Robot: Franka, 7 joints.
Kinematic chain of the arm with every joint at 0, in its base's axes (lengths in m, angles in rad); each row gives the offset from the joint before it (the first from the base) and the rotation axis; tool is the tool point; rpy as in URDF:
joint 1: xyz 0 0 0.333 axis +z
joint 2: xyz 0 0 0 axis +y
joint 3: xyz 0 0 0.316 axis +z
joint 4: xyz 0.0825 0 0 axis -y
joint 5: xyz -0.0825 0 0.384 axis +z
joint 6: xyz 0 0 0 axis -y
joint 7: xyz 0.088 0 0 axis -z
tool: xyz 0 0 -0.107 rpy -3.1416 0 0
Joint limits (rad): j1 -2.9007..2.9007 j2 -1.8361..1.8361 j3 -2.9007..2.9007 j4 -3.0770..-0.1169 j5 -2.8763..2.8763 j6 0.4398..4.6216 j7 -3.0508..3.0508
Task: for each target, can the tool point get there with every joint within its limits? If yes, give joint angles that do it. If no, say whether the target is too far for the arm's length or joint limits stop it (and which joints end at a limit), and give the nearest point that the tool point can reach.
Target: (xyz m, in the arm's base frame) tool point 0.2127 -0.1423 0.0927
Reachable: yes | joints -1.8042 -1.4246 2.0502 -2.8254 1.6072 1.7571 1.3077
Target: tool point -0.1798 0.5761 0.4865
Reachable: yes | joints 1.3027 0.3690 0.7957 -2.0184 0.5375 3.9447 0.8207
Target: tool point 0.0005 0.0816 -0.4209
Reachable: no: joint limits stop it (at a limit: joint 2) | nearest point 0.0007 0.1118 -0.3323 | short by 0.094 m
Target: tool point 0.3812 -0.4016 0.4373
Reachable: yes | joints 0.4371 0.2555 -1.4905 -2.0786 -1.6865 3.2739 -2.4953
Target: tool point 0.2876 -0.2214 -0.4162
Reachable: no: joint limits stop it (at a limit: joint 2) | nearest point 0.2811 -0.2164 -0.3559 | short by 0.061 m
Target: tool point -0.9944 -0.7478 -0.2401
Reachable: no: too far | nearest point -0.6228 -0.4683 -0.0259 | short by 0.512 m
